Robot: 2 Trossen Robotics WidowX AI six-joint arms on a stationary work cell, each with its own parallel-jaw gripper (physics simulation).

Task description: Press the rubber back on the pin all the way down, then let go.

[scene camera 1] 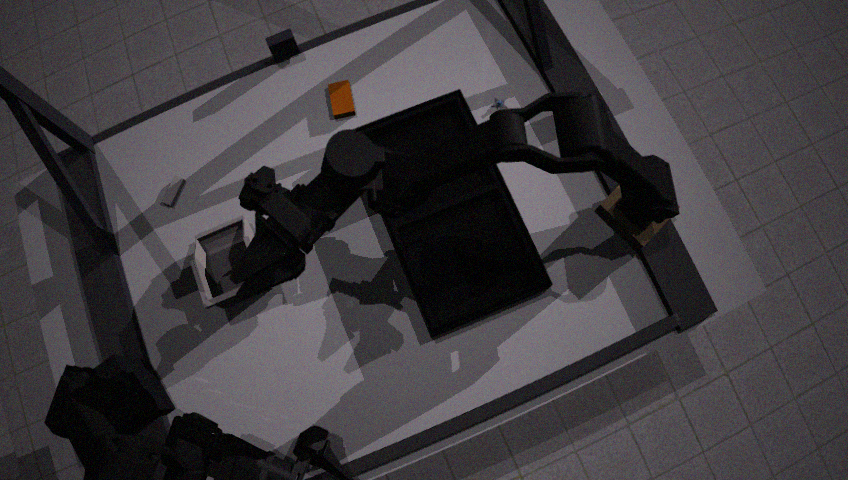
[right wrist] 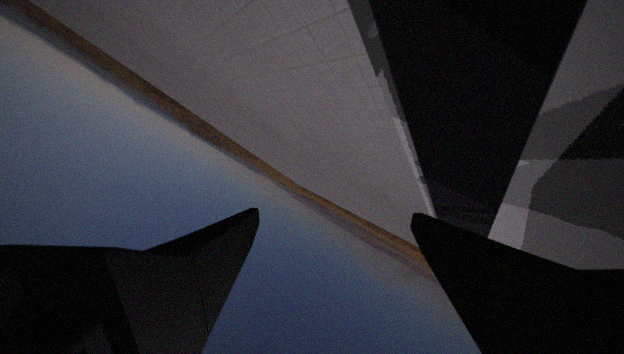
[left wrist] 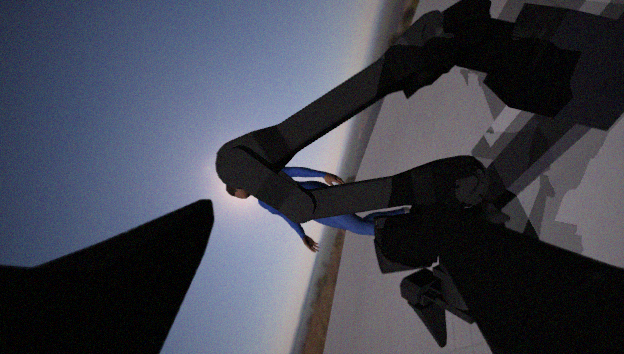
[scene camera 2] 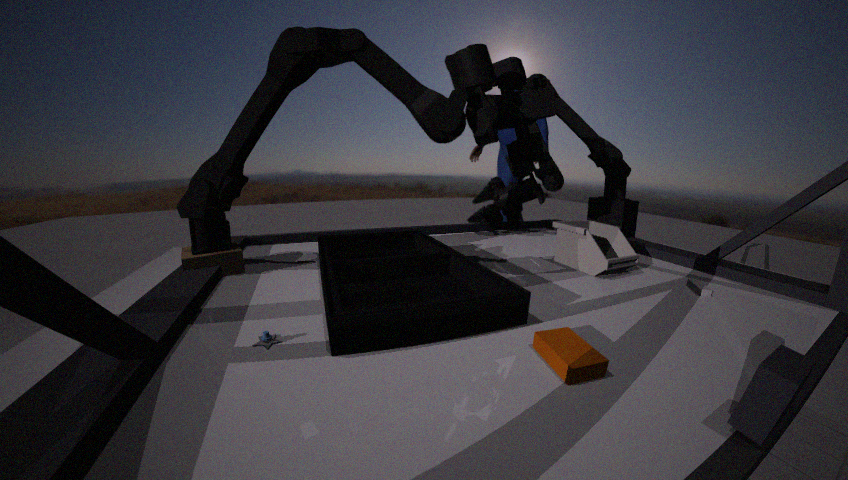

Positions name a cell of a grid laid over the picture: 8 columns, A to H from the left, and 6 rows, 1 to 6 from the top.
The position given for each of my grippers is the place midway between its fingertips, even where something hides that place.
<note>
My left gripper (scene camera 1: C4) is open, holding nothing. I also see my right gripper (scene camera 2: E3), a grey box (scene camera 2: F4) and a black slab (scene camera 1: E4).
My left gripper is seen too in the left wrist view (left wrist: E4) and in scene camera 2 (scene camera 2: F2). My right gripper also shows in the right wrist view (right wrist: E4). The black slab also shows in scene camera 2 (scene camera 2: D4).
</note>
